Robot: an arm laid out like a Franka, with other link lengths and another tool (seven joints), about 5 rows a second.
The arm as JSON. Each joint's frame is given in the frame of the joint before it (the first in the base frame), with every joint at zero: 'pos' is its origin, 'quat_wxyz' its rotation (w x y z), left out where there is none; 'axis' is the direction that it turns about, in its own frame. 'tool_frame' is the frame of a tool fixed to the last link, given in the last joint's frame.
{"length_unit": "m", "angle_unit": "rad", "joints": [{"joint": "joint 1", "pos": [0.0, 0.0, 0.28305], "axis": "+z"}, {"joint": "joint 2", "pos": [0.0, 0.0, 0.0], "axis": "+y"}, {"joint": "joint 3", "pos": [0.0, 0.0, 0.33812], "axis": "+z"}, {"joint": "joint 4", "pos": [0.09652, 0.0, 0.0], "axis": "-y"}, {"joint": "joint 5", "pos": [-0.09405, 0.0, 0.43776], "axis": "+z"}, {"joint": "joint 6", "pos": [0.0, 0.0, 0.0], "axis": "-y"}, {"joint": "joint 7", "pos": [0.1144, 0.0, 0.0], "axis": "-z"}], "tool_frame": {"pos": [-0.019, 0.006, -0.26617], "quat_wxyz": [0.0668, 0.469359, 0.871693, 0.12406]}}
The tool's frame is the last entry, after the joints.
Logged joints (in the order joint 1, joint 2, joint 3, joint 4, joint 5, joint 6, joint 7), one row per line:
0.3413, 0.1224, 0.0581, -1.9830, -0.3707, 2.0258, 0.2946
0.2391, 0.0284, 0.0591, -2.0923, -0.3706, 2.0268, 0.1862
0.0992, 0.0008, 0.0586, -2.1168, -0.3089, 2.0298, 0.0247
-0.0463, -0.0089, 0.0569, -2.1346, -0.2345, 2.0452, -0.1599
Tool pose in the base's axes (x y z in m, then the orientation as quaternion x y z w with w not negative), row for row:
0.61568, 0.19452, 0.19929, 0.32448, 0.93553, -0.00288, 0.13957
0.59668, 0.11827, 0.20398, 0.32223, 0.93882, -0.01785, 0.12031
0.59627, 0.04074, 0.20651, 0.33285, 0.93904, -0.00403, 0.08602
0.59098, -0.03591, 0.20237, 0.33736, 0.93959, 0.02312, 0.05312
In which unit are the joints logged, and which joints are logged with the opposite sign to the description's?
The joints are logged in radians. Opposite sign: none.
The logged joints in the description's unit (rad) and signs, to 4 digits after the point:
0.3413, 0.1224, 0.0581, -1.9830, -0.3707, 2.0258, 0.2946
0.2391, 0.0284, 0.0591, -2.0923, -0.3706, 2.0268, 0.1862
0.0992, 0.0008, 0.0586, -2.1168, -0.3089, 2.0298, 0.0247
-0.0463, -0.0089, 0.0569, -2.1346, -0.2345, 2.0452, -0.1599

